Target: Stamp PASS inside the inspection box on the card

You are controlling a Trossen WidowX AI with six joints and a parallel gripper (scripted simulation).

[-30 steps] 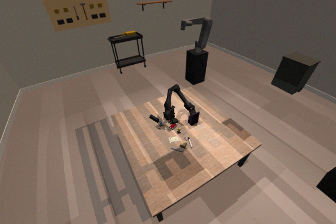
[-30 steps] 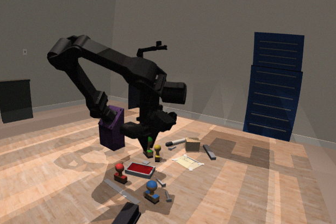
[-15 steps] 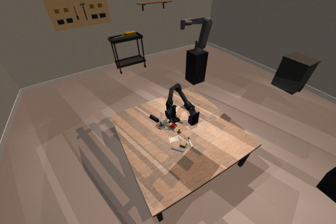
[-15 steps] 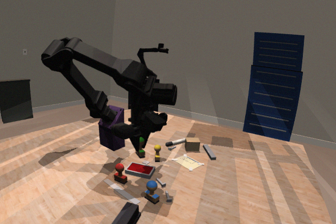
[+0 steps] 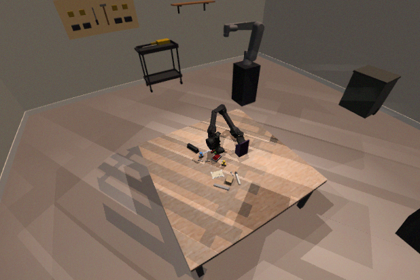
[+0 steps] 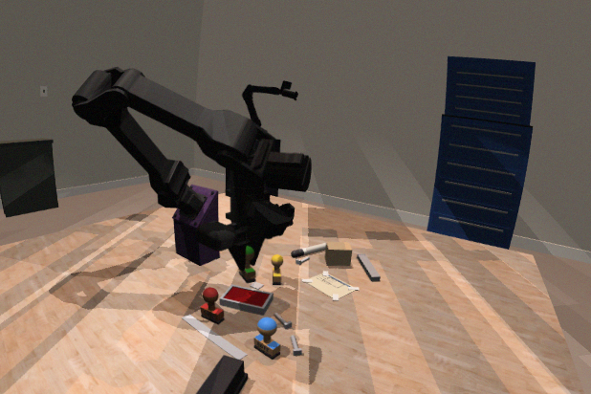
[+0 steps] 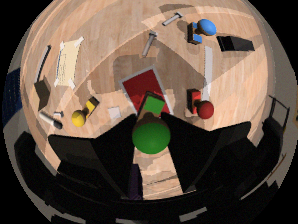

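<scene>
The red ink pad lies 70 mm below my gripper tip. The rest, counted from my gripper tip: yellow-knobbed stamp 110 mm to the left, 60 mm below, 10 mm behind; then green-knobbed stamp right at my gripper tip; then red-knobbed stamp 90 mm to the right, 60 mm below, 10 mm behind.
</scene>
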